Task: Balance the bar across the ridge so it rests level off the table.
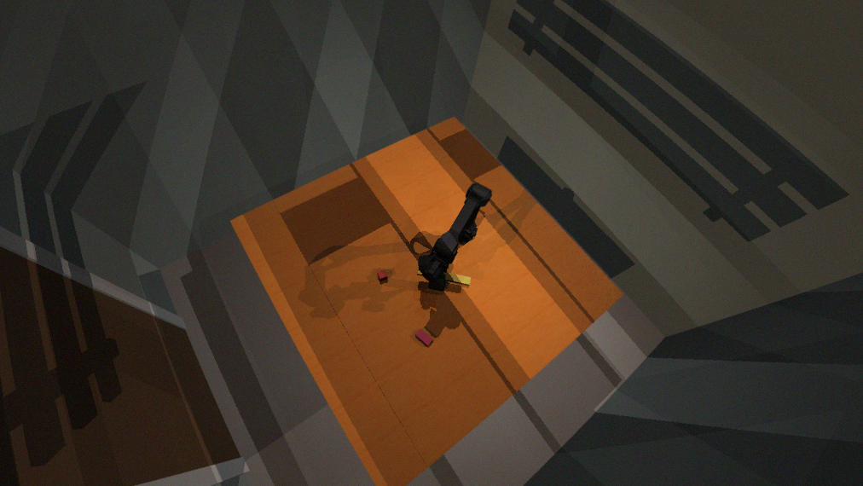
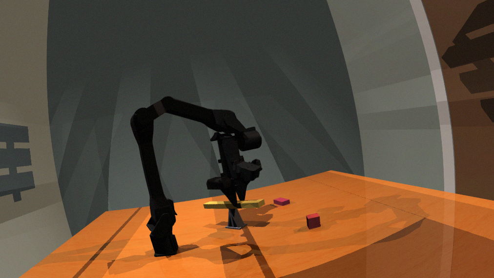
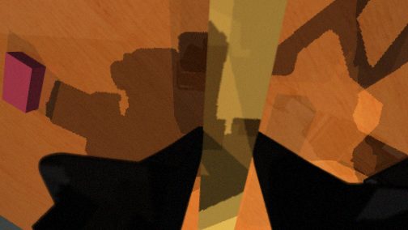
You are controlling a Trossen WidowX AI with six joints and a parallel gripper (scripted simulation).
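My gripper tip is now 20 mm past the yellow bar and 20 mm to the right of it. From my gripper tip the other things lie so: flat pink block: 180 mm ahead, 170 mm to the left, 70 mm below; then red cube: 180 mm ahead, 140 mm to the right, 60 mm below.
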